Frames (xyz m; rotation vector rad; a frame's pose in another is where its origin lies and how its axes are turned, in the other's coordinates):
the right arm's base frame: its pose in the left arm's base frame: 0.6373 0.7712 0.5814 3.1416 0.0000 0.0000
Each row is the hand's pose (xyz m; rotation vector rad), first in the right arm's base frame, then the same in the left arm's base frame.
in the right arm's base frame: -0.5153 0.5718 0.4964 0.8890 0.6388 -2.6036
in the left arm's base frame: 0.1220 0.1994 0.0850 -0.4170 -2.4033 -0.5897
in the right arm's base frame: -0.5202 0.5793 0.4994 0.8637 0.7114 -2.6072
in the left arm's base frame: 0.1171 0.1919 0.0820 -0.4023 -2.4100 -0.6576
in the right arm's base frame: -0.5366 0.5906 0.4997 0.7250 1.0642 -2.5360
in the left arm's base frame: 0.1007 0.1806 0.0817 -0.4029 -2.3983 -1.0064
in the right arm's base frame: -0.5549 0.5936 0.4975 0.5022 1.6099 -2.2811
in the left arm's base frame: 0.0824 0.1776 0.0839 -0.4302 -2.2521 -1.5894
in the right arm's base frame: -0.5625 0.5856 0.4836 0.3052 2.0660 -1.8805
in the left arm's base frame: 0.0748 0.1856 0.0978 -0.4854 -1.9429 -2.1346
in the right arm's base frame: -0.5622 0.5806 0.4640 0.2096 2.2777 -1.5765
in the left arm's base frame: 0.0751 0.1906 0.1174 -0.5426 -1.6752 -2.4203
